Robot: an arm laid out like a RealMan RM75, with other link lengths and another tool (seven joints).
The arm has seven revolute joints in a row. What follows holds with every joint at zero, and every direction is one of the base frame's.
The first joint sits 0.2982 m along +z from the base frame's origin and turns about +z.
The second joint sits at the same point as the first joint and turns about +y.
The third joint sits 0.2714 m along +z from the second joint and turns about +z.
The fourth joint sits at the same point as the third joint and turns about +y.
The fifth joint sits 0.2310 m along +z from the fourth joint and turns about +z.
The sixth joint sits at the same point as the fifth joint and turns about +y.
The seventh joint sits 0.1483 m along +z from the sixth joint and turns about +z.
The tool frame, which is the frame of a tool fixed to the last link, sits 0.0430 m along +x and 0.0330 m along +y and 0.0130 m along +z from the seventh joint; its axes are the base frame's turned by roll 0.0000, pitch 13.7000 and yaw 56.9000 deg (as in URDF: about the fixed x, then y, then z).
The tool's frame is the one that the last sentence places.
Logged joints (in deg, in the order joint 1, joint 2, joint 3, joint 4, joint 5, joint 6, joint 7), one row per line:
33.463 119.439 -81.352 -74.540 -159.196 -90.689 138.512
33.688 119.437 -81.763 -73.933 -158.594 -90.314 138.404
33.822 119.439 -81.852 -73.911 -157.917 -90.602 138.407
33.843 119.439 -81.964 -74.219 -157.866 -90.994 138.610
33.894 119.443 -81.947 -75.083 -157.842 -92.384 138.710
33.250 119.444 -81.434 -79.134 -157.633 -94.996 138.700
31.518 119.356 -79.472 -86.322 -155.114 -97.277 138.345
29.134 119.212 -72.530 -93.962 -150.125 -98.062 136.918
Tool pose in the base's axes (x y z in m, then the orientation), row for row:
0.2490 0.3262 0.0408 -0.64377 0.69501 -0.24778 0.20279
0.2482 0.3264 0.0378 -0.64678 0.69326 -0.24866 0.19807
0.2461 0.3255 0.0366 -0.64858 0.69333 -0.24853 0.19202
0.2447 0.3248 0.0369 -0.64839 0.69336 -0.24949 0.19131
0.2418 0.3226 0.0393 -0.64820 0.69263 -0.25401 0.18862
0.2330 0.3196 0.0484 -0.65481 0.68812 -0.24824 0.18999
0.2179 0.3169 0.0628 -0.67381 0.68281 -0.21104 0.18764
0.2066 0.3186 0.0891 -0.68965 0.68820 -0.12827 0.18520
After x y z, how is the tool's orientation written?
As a quaternion, x y z w.
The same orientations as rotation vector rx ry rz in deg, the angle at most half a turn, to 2 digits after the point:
-102.95 111.15 -39.63
-103.70 111.15 -39.87
-104.33 111.52 -39.98
-104.33 111.57 -40.15
-104.46 111.62 -40.93
-105.44 110.81 -39.97
-108.64 110.09 -34.03
-111.34 111.11 -20.71

